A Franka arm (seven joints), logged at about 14 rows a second.
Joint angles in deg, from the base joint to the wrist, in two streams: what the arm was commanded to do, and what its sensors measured. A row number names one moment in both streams.
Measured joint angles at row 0:
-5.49 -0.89 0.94 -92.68 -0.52 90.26 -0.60
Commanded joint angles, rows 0 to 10:
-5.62 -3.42 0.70 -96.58 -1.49 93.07 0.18
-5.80 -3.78 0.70 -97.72 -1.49 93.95 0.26
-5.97 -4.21 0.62 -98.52 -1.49 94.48 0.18
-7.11 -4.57 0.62 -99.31 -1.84 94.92 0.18
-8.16 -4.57 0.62 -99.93 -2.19 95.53 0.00
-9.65 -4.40 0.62 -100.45 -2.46 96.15 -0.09
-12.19 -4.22 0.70 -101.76 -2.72 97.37 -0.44
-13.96 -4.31 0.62 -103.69 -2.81 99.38 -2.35
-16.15 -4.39 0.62 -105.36 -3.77 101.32 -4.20
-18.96 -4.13 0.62 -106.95 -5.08 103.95 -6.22
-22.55 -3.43 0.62 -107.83 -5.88 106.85 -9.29
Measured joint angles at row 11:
-17.10 -2.40 -0.24 -103.64 -4.34 101.60 -5.12
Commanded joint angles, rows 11 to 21:
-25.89 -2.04 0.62 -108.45 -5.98 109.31 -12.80
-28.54 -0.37 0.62 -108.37 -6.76 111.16 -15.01
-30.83 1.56 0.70 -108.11 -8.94 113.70 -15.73
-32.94 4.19 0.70 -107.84 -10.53 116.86 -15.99
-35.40 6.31 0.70 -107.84 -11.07 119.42 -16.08
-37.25 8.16 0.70 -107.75 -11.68 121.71 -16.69
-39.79 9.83 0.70 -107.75 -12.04 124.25 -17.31
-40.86 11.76 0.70 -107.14 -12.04 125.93 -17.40
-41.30 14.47 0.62 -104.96 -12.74 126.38 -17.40
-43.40 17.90 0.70 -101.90 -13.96 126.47 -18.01
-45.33 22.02 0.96 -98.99 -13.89 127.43 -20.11
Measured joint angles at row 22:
-41.88 14.98 -0.42 -105.56 -12.54 126.53 -17.90
